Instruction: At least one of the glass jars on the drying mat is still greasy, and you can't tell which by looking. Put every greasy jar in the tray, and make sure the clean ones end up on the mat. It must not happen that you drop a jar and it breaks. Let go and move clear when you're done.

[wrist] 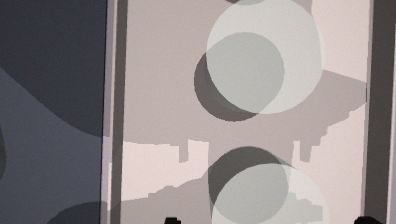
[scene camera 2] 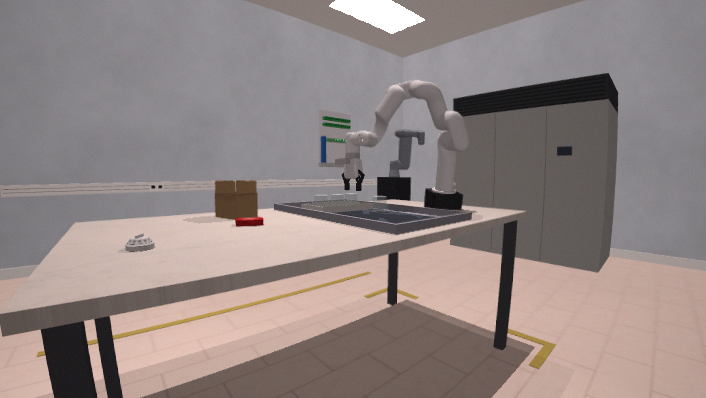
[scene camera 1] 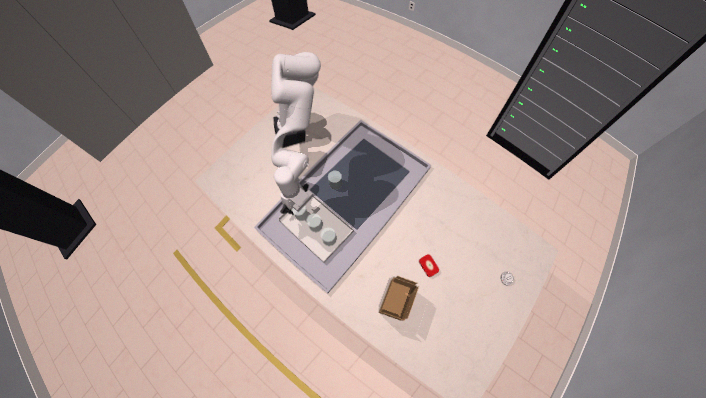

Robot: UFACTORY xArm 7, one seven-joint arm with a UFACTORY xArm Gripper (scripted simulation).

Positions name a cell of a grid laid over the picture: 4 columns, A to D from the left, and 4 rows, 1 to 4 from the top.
Labels:
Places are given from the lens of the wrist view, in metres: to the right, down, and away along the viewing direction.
white tray (wrist: B3): -0.02, 0.02, 0.23
glass jar (wrist: C2): 0.04, -0.03, 0.15
dark drying mat (wrist: A2): -0.11, -0.04, 0.23
The marked spots on the dark drying mat and the glass jar are 0.16 m apart.

